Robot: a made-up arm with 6 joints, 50 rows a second.
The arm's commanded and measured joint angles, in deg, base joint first. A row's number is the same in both.
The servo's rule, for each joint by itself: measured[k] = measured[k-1] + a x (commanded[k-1-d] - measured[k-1]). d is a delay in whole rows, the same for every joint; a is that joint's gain. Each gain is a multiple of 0.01, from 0.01 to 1. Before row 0 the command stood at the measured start. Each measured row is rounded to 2 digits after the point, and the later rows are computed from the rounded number. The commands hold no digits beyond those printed.
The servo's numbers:
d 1
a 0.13 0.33 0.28 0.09 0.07 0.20
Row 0, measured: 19.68 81.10 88.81 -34.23 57.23 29.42
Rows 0 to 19, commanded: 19.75 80.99 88.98 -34.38 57.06 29.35; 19.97 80.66 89.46 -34.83 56.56 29.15; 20.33 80.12 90.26 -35.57 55.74 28.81; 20.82 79.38 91.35 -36.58 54.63 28.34; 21.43 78.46 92.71 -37.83 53.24 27.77; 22.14 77.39 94.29 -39.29 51.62 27.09; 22.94 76.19 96.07 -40.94 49.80 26.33; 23.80 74.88 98.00 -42.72 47.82 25.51; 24.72 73.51 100.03 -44.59 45.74 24.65; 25.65 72.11 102.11 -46.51 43.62 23.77; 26.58 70.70 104.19 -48.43 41.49 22.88; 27.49 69.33 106.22 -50.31 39.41 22.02; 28.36 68.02 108.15 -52.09 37.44 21.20; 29.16 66.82 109.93 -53.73 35.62 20.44; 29.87 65.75 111.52 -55.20 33.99 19.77; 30.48 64.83 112.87 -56.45 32.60 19.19; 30.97 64.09 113.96 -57.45 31.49 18.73; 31.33 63.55 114.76 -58.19 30.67 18.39; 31.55 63.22 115.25 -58.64 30.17 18.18; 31.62 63.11 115.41 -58.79 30.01 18.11
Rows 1 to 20, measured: 19.68 81.10 88.81 -34.23 57.23 29.42; 19.69 81.06 88.86 -34.24 57.22 29.41; 19.73 80.93 89.03 -34.29 57.17 29.36; 19.81 80.66 89.37 -34.41 57.07 29.25; 19.94 80.24 89.92 -34.61 56.90 29.07; 20.13 79.65 90.70 -34.90 56.64 28.81; 20.39 78.90 91.71 -35.30 56.29 28.47; 20.72 78.01 92.93 -35.81 55.84 28.04; 21.12 76.98 94.35 -36.43 55.28 27.53; 21.59 75.83 95.94 -37.16 54.61 26.95; 22.12 74.60 97.67 -38.00 53.84 26.31; 22.70 73.31 99.50 -38.94 52.98 25.62; 23.32 72.00 101.38 -39.96 52.03 24.90; 23.98 70.69 103.28 -41.05 51.01 24.16; 24.65 69.41 105.14 -42.19 49.93 23.42; 25.33 68.20 106.93 -43.36 48.81 22.69; 26.00 67.09 108.59 -44.54 47.68 21.99; 26.65 66.10 110.09 -45.70 46.55 21.34; 27.26 65.26 111.40 -46.82 45.44 20.75; 27.82 64.59 112.48 -47.88 44.37 20.24
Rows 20 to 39, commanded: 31.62 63.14 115.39 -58.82 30.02 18.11; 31.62 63.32 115.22 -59.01 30.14 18.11; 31.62 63.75 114.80 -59.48 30.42 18.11; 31.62 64.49 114.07 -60.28 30.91 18.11; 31.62 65.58 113.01 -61.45 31.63 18.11; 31.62 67.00 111.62 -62.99 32.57 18.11; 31.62 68.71 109.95 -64.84 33.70 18.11; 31.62 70.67 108.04 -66.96 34.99 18.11; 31.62 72.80 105.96 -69.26 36.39 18.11; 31.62 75.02 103.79 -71.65 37.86 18.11; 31.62 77.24 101.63 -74.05 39.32 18.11; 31.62 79.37 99.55 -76.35 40.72 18.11; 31.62 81.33 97.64 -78.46 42.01 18.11; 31.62 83.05 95.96 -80.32 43.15 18.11; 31.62 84.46 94.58 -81.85 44.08 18.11; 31.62 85.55 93.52 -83.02 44.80 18.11; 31.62 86.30 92.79 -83.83 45.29 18.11; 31.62 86.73 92.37 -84.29 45.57 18.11; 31.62 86.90 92.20 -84.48 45.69 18.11; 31.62 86.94 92.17 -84.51 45.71 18.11
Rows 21 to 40, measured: 28.31 64.10 113.30 -48.86 43.36 19.81; 28.74 63.78 113.89 -49.76 42.43 19.47; 29.11 63.63 114.26 -50.59 41.57 19.20; 29.44 63.67 114.41 -51.39 40.79 18.98; 29.72 63.94 114.31 -52.19 40.10 18.81; 29.97 64.48 113.95 -53.02 39.51 18.67; 30.18 65.31 113.30 -53.92 39.02 18.56; 30.37 66.43 112.36 -54.90 38.65 18.47; 30.53 67.83 111.15 -55.99 38.39 18.40; 30.67 69.47 109.70 -57.18 38.25 18.34; 30.79 71.30 108.05 -58.48 38.22 18.29; 30.90 73.26 106.25 -59.88 38.30 18.25; 30.99 75.28 104.37 -61.36 38.47 18.22; 31.07 77.28 102.49 -62.90 38.72 18.20; 31.14 79.18 100.66 -64.47 39.03 18.18; 31.20 80.92 98.96 -66.03 39.38 18.17; 31.25 82.45 97.44 -67.56 39.76 18.16; 31.30 83.72 96.14 -69.02 40.15 18.15; 31.34 84.71 95.08 -70.39 40.53 18.14; 31.38 85.43 94.27 -71.66 40.89 18.13
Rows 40 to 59, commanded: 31.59 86.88 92.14 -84.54 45.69 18.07; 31.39 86.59 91.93 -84.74 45.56 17.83; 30.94 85.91 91.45 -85.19 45.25 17.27; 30.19 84.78 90.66 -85.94 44.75 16.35; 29.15 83.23 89.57 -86.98 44.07 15.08; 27.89 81.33 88.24 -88.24 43.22 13.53; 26.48 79.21 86.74 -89.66 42.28 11.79; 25.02 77.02 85.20 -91.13 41.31 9.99; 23.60 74.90 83.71 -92.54 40.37 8.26; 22.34 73.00 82.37 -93.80 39.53 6.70; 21.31 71.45 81.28 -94.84 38.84 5.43; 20.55 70.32 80.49 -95.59 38.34 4.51; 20.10 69.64 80.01 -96.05 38.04 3.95; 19.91 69.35 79.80 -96.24 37.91 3.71; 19.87 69.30 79.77 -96.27 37.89 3.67; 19.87 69.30 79.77 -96.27 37.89 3.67; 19.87 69.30 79.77 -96.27 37.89 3.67; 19.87 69.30 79.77 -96.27 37.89 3.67; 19.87 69.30 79.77 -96.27 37.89 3.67; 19.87 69.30 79.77 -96.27 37.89 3.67
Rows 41 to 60, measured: 31.41 85.93 93.68 -72.82 41.23 18.13; 31.43 86.24 93.25 -73.87 41.54 18.12; 31.42 86.36 92.88 -74.85 41.82 18.06; 31.36 86.21 92.48 -75.78 42.06 17.90; 31.21 85.74 91.97 -76.69 42.25 17.59; 30.94 84.91 91.30 -77.62 42.38 17.09; 30.54 83.73 90.44 -78.58 42.44 16.38; 30.01 82.24 89.40 -79.58 42.43 15.46; 29.36 80.52 88.22 -80.62 42.35 14.37; 28.61 78.67 86.96 -81.69 42.21 13.15; 27.79 76.80 85.67 -82.78 42.02 11.86; 26.95 75.03 84.44 -83.87 41.80 10.57; 26.12 73.48 83.33 -84.92 41.56 9.36; 25.34 72.21 82.40 -85.92 41.31 8.28; 24.63 71.27 81.67 -86.85 41.07 7.37; 24.01 70.62 81.14 -87.70 40.85 6.63; 23.47 70.18 80.76 -88.47 40.64 6.04; 23.00 69.89 80.48 -89.17 40.45 5.57; 22.59 69.70 80.28 -89.81 40.27 5.19; 22.24 69.57 80.14 -90.39 40.10 4.89
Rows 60 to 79, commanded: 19.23 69.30 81.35 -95.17 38.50 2.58; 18.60 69.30 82.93 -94.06 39.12 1.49; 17.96 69.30 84.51 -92.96 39.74 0.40; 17.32 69.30 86.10 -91.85 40.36 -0.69; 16.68 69.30 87.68 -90.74 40.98 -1.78; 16.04 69.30 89.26 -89.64 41.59 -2.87; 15.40 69.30 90.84 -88.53 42.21 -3.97; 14.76 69.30 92.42 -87.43 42.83 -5.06; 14.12 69.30 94.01 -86.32 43.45 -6.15; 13.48 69.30 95.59 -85.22 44.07 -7.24; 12.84 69.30 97.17 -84.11 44.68 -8.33; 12.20 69.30 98.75 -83.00 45.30 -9.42; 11.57 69.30 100.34 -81.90 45.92 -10.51; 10.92 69.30 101.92 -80.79 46.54 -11.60; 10.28 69.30 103.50 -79.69 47.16 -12.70; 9.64 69.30 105.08 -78.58 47.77 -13.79; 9.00 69.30 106.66 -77.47 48.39 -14.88; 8.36 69.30 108.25 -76.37 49.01 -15.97; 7.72 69.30 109.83 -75.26 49.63 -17.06; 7.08 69.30 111.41 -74.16 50.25 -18.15
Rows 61 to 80, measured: 21.93 69.48 80.04 -90.92 39.95 4.65; 21.58 69.42 80.41 -91.30 39.85 4.24; 21.19 69.38 81.12 -91.55 39.80 3.69; 20.77 69.35 82.07 -91.68 39.80 3.03; 20.32 69.33 83.20 -91.70 39.84 2.29; 19.85 69.32 84.45 -91.61 39.92 1.48; 19.35 69.31 85.80 -91.43 40.04 0.61; 18.84 69.31 87.21 -91.17 40.19 -0.31; 18.31 69.31 88.67 -90.83 40.37 -1.26; 17.77 69.31 90.17 -90.42 40.59 -2.24; 17.21 69.31 91.69 -89.95 40.83 -3.24; 16.64 69.31 93.22 -89.42 41.10 -4.26; 16.06 69.31 94.77 -88.84 41.39 -5.29; 15.48 69.31 96.33 -88.22 41.71 -6.33; 14.89 69.31 97.90 -87.55 42.05 -7.38; 14.29 69.31 99.47 -86.84 42.41 -8.44; 13.69 69.31 101.04 -86.10 42.79 -9.51; 13.08 69.31 102.61 -85.32 43.18 -10.58; 12.47 69.31 104.19 -84.51 43.59 -11.66; 11.85 69.31 105.77 -83.68 44.01 -12.74
